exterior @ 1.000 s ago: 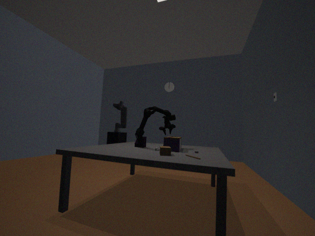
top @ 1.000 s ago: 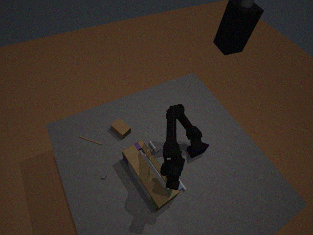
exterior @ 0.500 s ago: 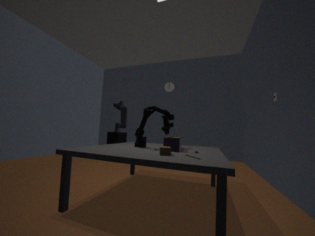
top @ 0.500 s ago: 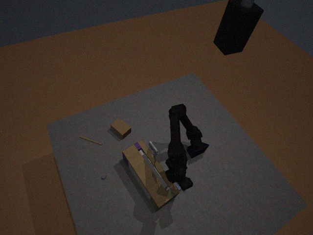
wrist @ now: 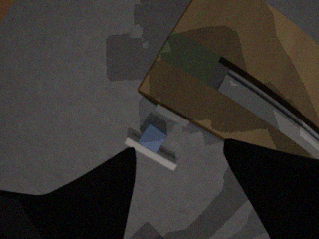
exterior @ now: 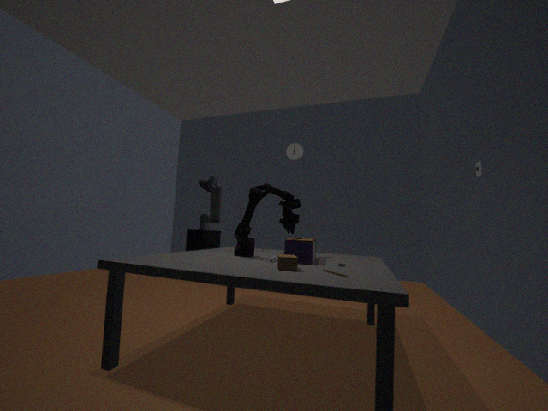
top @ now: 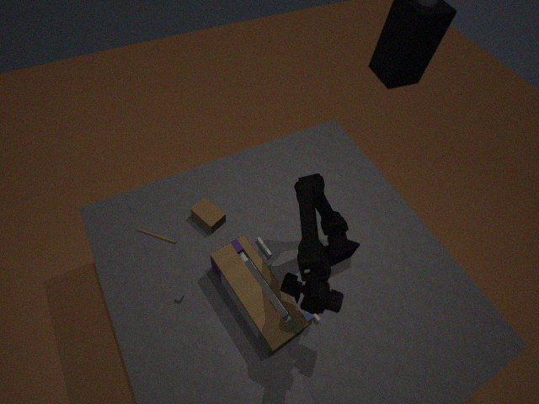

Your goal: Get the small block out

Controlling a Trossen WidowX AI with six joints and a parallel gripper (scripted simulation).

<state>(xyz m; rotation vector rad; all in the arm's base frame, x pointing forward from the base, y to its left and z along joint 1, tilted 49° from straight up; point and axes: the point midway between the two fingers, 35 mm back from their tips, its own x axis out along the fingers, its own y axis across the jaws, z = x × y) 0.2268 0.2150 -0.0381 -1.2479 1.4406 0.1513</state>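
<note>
Right now my gripper tip is 14 cm above the light-blue block, 3 cm past it and 1 cm to the right of it. Round my gripper tip: grey hook (38 cm ahead, 21 cm to the right, 15 cm below); then tan box (50 cm to the right, 19 cm ahead, 13 cm below); then thin wooden stick (49 cm to the right, 40 cm ahead, 15 cm below).
</note>
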